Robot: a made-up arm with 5 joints.
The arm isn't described. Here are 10 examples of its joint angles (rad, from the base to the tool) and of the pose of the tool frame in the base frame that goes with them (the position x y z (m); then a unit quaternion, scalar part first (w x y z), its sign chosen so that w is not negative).
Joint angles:
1: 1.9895 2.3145 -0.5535 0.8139 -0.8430
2: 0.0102 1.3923 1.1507 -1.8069 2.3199
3: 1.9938 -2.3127 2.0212 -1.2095 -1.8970
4: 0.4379 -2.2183 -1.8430 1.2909 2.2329
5: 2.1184 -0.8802 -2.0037 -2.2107 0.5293
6: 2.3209 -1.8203 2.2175 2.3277 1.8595
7: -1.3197 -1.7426 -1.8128 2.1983 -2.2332
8: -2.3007 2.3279 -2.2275 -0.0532 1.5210
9: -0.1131 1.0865 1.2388 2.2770 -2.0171
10: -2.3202 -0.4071 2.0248 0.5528 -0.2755
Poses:
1: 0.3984 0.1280 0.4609 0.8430 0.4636 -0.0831 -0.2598
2: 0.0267 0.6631 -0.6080 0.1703 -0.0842 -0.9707 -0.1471
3: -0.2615 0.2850 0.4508 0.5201 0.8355 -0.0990 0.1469
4: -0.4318 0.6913 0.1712 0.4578 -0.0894 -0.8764 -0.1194
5: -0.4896 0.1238 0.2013 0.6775 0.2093 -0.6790 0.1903
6: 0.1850 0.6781 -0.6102 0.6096 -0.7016 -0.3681 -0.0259
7: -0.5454 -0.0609 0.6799 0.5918 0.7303 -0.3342 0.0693
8: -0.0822 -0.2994 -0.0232 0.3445 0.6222 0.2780 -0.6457
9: 0.4798 0.1274 -0.4927 0.3216 0.0429 0.1503 -0.9339
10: -0.4563 -0.5326 0.9450 0.1278 0.4566 -0.8719 -0.1225
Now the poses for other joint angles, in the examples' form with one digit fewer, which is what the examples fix.
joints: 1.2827 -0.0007 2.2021 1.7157 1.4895
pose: 0.025 -0.212 -1.147 0.154 -0.922 -0.119 0.334
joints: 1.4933 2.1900 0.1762 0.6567 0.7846
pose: 0.483 -0.290 0.703 0.553 0.762 0.134 0.310
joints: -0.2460 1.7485 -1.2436 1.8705 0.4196
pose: -0.200 -0.306 0.354 0.114 0.670 -0.085 0.728
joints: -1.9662 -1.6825 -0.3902 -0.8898 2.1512
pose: 0.496 -0.469 0.046 0.467 -0.389 0.465 -0.644
